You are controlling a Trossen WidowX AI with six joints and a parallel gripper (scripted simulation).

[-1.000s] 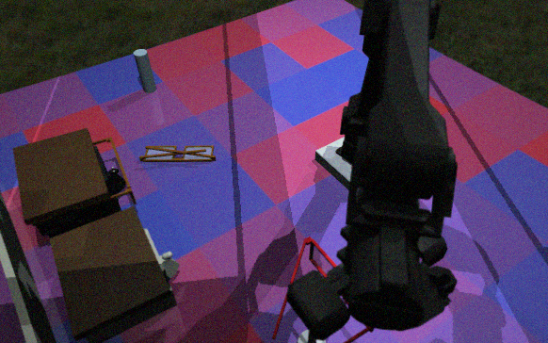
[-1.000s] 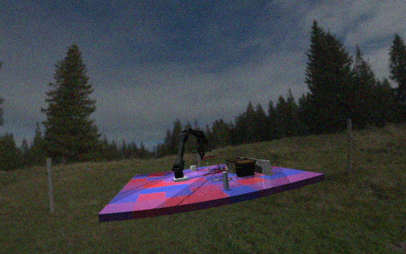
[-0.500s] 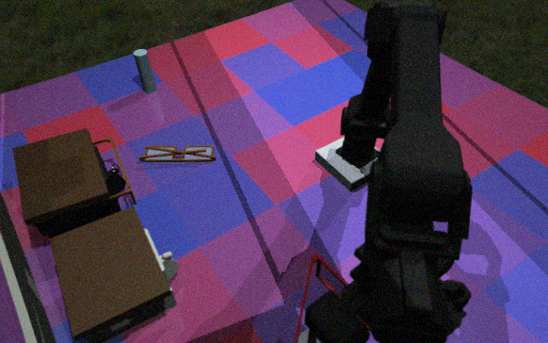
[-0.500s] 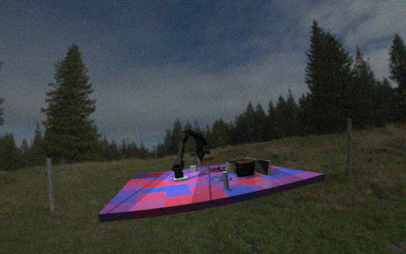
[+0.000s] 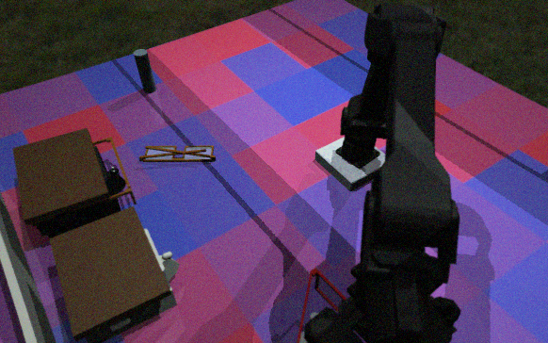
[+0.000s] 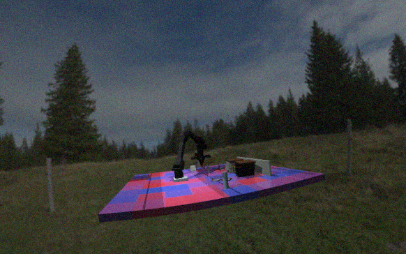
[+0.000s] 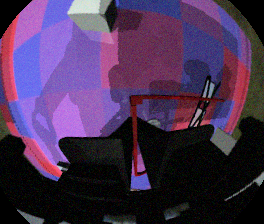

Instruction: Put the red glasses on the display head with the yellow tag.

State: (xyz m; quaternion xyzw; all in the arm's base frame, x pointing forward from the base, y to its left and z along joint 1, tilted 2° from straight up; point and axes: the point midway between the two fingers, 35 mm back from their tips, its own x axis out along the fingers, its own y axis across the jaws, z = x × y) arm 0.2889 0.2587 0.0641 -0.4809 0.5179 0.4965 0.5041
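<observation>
Now: gripper tip 5 cm to the left of the white post, 5 cm short of it and 4 cm above it. From my gripper tip the other things lie so: pale wall panel 42 cm to the right, 30 cm ahead, 1 cm below.
</observation>
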